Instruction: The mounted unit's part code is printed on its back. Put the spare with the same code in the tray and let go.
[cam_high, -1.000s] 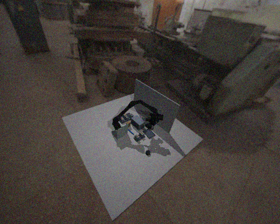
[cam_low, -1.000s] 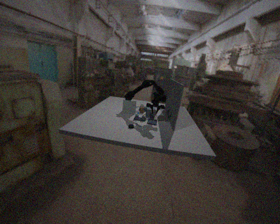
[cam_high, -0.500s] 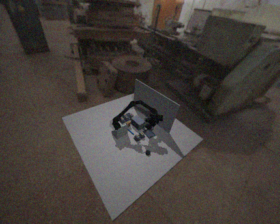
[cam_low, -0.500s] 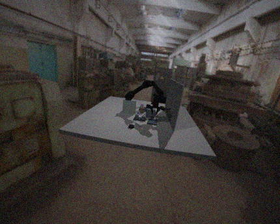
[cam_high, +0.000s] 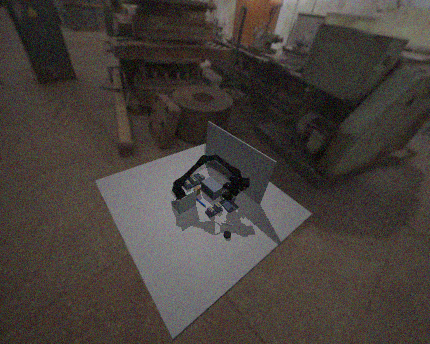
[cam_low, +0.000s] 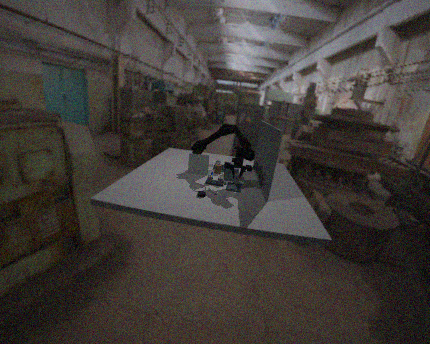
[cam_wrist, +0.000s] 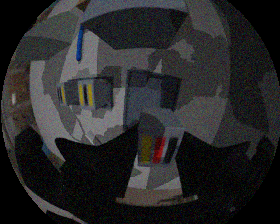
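Now: gripper tip 7 cm above the dark flat tray and 1 cm past it. From my gripper tip the other things lie so: thin small piece: 16 cm behind, 11 cm to the right, 7 cm below; then mounted unit: 21 cm to the left, 2 cm below, 2 cm behind; then small black disc: 22 cm behind, 17 cm to the right, 6 cm below.
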